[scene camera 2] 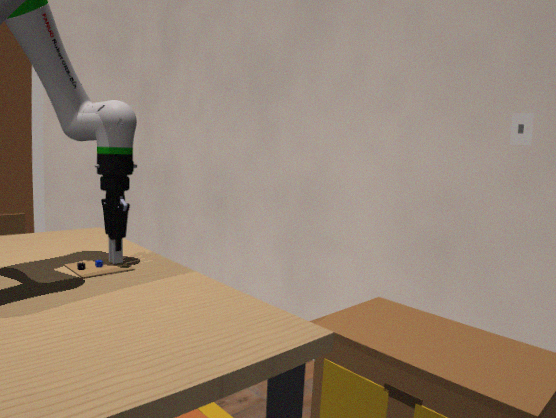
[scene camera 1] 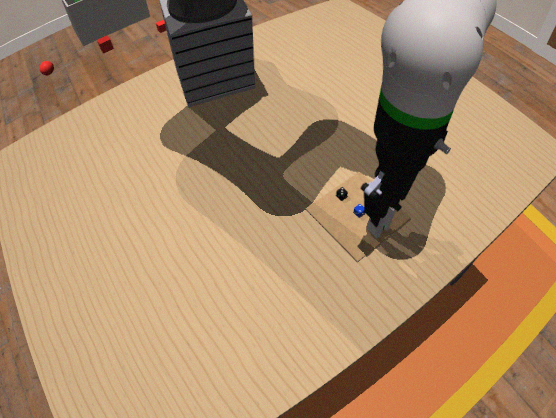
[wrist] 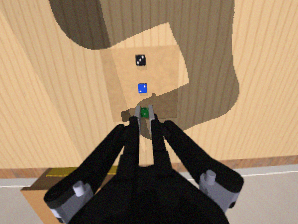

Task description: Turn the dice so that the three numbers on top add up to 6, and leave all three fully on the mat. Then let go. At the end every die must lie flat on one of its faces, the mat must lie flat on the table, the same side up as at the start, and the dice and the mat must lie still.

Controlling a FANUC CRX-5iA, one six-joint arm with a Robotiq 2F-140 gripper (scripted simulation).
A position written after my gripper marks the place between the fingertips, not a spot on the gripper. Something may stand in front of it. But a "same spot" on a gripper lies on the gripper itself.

My gripper shows in scene camera 2 [115, 261], in scene camera 1 and in the wrist view. A mat shows in scene camera 2, in scene camera 1 and in the wrist view [161, 70]. The same spot on my gripper: [scene camera 1: 378, 199] is [wrist: 96, 191]. One and the same spot on the mat: [scene camera 1: 336, 216] is [scene camera 2: 97, 271].
